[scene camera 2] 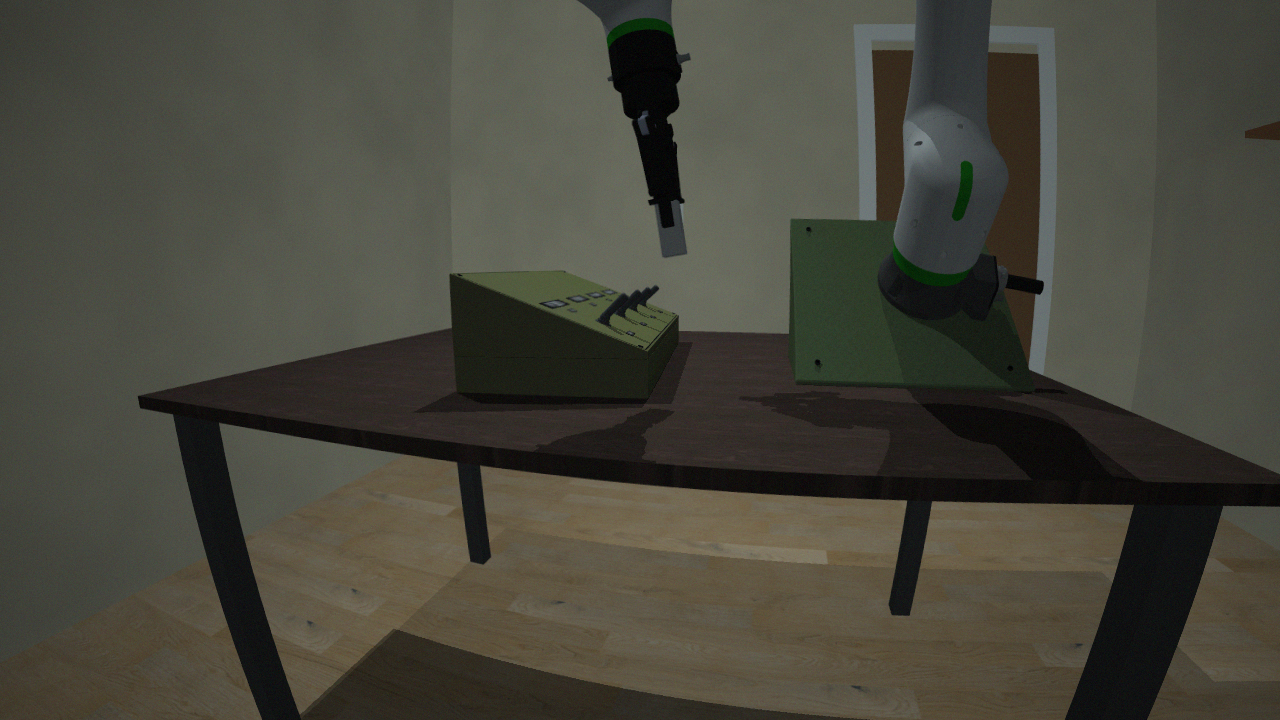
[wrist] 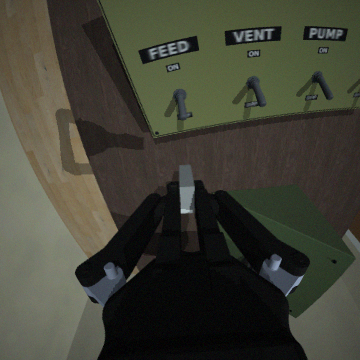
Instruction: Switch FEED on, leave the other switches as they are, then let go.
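Seen in the pictures: gripper, fingertip midpoint: (scene camera 2: 674, 255) (wrist: 184, 174); arm's base, origin of the base link: (scene camera 2: 922, 284).
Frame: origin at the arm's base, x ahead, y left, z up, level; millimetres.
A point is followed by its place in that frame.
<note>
A sloped green switch box (scene camera 2: 550, 358) @[z -92, x 476, y 337 mm] (wrist: 215, 75) @[z -47, x 473, y 202 mm] stands on the table. In the wrist view the FEED switch (wrist: 181, 105) @[z -26, x 427, y 252 mm] is the leftmost, its lever pointing down toward its lower label, away from ON. The VENT switch (wrist: 258, 92) @[z -26, x 454, y 138 mm] and the PUMP switch (wrist: 323, 86) @[z -29, x 482, y 24 mm] beside it also point down; part of another switch (wrist: 356, 94) @[z -68, x 488, y -98 mm] shows at the right edge. My gripper (scene camera 2: 673, 255) @[z 35, x 343, y 243 mm] (wrist: 184, 174) @[z 35, x 343, y 243 mm] is shut and empty. It hangs above the level of the levers, off the box's low front edge, and touches nothing.
A dark wooden table (scene camera 2: 716, 456) @[z -141, x 230, y 471 mm] (wrist: 270, 150) @[z -141, x 321, y 32 mm] carries the box. A larger green sloped block (scene camera 2: 836, 304) @[z -34, x 140, y 55 mm] (wrist: 285, 200) @[z -75, x 217, y -13 mm] stands to the right in the scene view, with the arm's grey-white part (scene camera 2: 948, 197) @[z 112, x 0, y 196 mm] in front of it. A brown door (scene camera 2: 1015, 179) is behind.
</note>
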